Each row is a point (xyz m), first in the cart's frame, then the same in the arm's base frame.
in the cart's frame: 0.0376 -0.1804 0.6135
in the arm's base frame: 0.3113 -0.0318 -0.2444
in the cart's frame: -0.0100 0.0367 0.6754
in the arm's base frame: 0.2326 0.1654 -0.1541
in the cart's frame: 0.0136 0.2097 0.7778
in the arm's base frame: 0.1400 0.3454 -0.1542
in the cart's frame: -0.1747 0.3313 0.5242
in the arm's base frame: 0.1314 0.2890 0.1794
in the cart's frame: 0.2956 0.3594 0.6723
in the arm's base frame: -0.1901 0.2963 -0.1955
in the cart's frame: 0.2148 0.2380 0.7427
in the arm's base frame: -0.0361 0.2883 -0.2450
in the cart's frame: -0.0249 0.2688 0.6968
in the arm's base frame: 0.1089 0.3351 -0.0519
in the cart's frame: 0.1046 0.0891 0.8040
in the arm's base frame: 0.1536 0.2632 -0.2830
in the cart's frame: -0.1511 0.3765 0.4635
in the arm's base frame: 0.0688 0.2688 0.2237
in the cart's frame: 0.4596 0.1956 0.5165
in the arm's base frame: -0.2572 0.0371 -0.2749
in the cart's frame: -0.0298 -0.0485 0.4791
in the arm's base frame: 0.2418 -0.0260 -0.0569
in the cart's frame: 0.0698 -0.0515 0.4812
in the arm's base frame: 0.1706 -0.0513 -0.1220
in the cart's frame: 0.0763 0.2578 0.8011
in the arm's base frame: 0.0712 0.3777 -0.1861
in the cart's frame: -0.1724 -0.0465 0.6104
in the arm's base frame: 0.3842 0.1052 -0.0496
